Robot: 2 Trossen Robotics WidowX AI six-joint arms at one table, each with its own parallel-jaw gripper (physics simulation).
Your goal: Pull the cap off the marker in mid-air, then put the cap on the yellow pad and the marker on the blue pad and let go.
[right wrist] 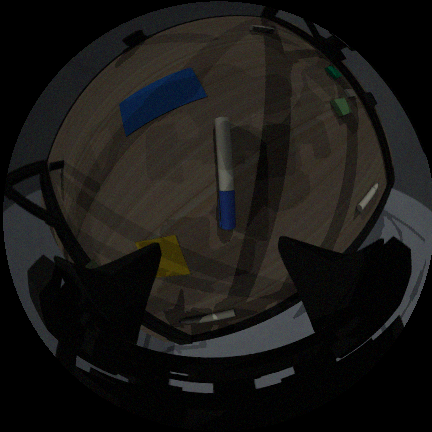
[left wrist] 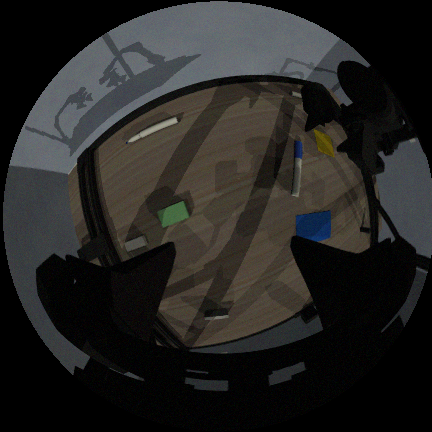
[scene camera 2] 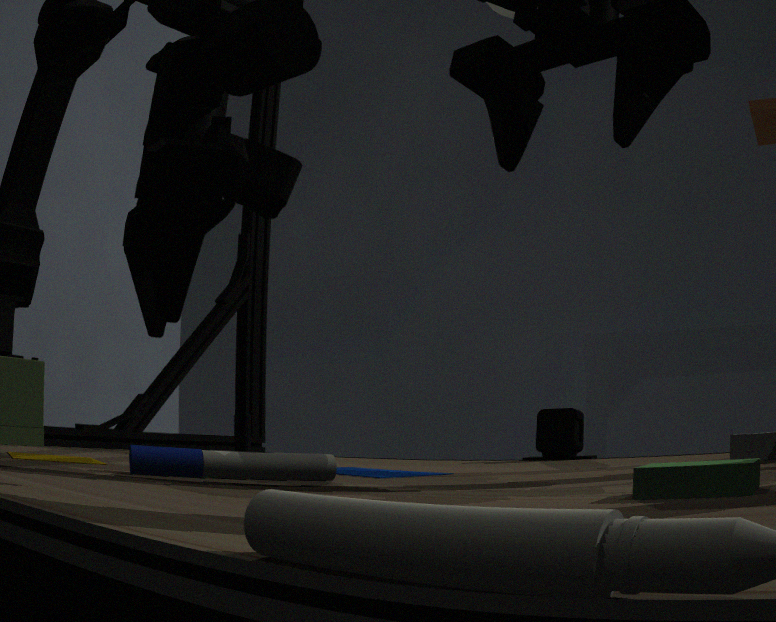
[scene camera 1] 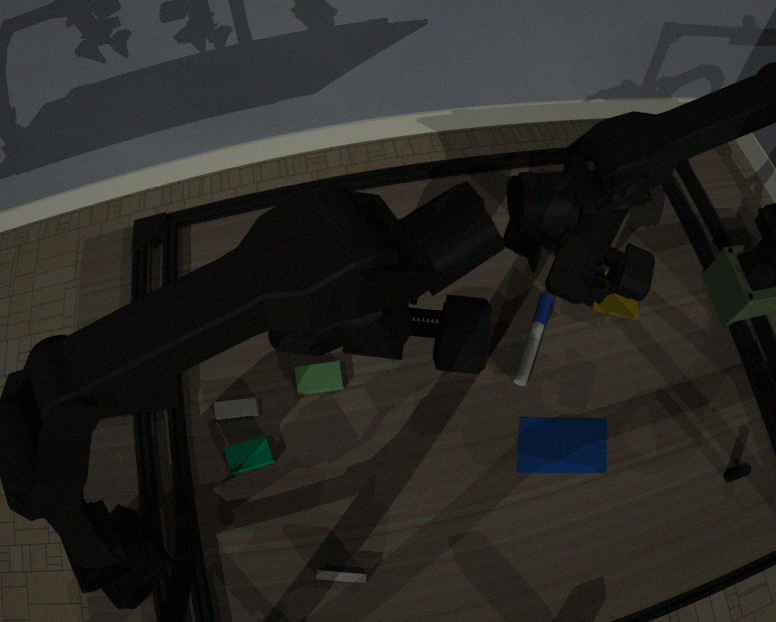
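Pixels of known places: left gripper, fingertip midpoint: (left wrist: pixel 234 245) (scene camera 2: pixel 561 157); right gripper, fingertip midpoint: (right wrist: pixel 219 246) (left wrist: pixel 322 139) (scene camera 2: pixel 162 330); left arm's base, link origin: (scene camera 1: pixel 117 556); right arm's base, link origin: (scene camera 1: pixel 758 270).
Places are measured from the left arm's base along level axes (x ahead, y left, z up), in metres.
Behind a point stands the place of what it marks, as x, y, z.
The marker (scene camera 1: pixel 532 346) @(0.586, -0.200, -0.036) (scene camera 2: pixel 265 465) @(0.580, -0.192, -0.044) (left wrist: pixel 296 176) @(0.574, -0.199, -0.037) (right wrist: pixel 225 162) @(0.591, -0.198, -0.035) has a white body and lies on the table with its blue cap (scene camera 1: pixel 544 307) @(0.645, -0.180, -0.035) (scene camera 2: pixel 166 461) @(0.643, -0.170, -0.044) (left wrist: pixel 298 149) @(0.641, -0.177, -0.035) (right wrist: pixel 227 210) @(0.645, -0.180, -0.035) on one end. The yellow pad (scene camera 1: pixel 618 307) @(0.736, -0.269, -0.053) (scene camera 2: pixel 58 458) @(0.750, -0.253, -0.053) (left wrist: pixel 324 143) @(0.752, -0.257, -0.053) (right wrist: pixel 175 257) @(0.744, -0.233, -0.053) lies near the cap end, partly hidden in scene camera 1. The blue pad (scene camera 1: pixel 562 445) @(0.507, -0.318, -0.053) (scene camera 2: pixel 388 472) @(0.489, -0.311, -0.053) (left wrist: pixel 313 226) @(0.507, -0.313, -0.053) (right wrist: pixel 162 100) @(0.516, -0.306, -0.053) lies beyond the white end. My right gripper (scene camera 2: pixel 165 328) @(0.651, -0.191, 0.042) (right wrist: pixel 219 246) @(0.651, -0.191, 0.042) is open and empty above the table, near the cap end. My left gripper (scene camera 2: pixel 566 158) @(0.408, -0.103, 0.140) (left wrist: pixel 234 245) @(0.408, -0.103, 0.140) is open and empty, higher up.
A light green block (scene camera 1: pixel 319 377) @(0.370, -0.013, -0.039) (left wrist: pixel 173 214) @(0.372, -0.014, -0.039), a grey block (scene camera 1: pixel 236 408) @(0.263, 0.040, -0.042) and a teal block (scene camera 1: pixel 249 454) @(0.230, -0.018, -0.039) lie at the left in scene camera 1. A white pen (scene camera 2: pixel 427 537) @(0.526, 0.150, -0.041) (left wrist: pixel 159 127) @(0.524, 0.128, -0.041) and another white pen (right wrist: pixel 215 316) @(0.880, -0.133, -0.039) lie near the table edge.
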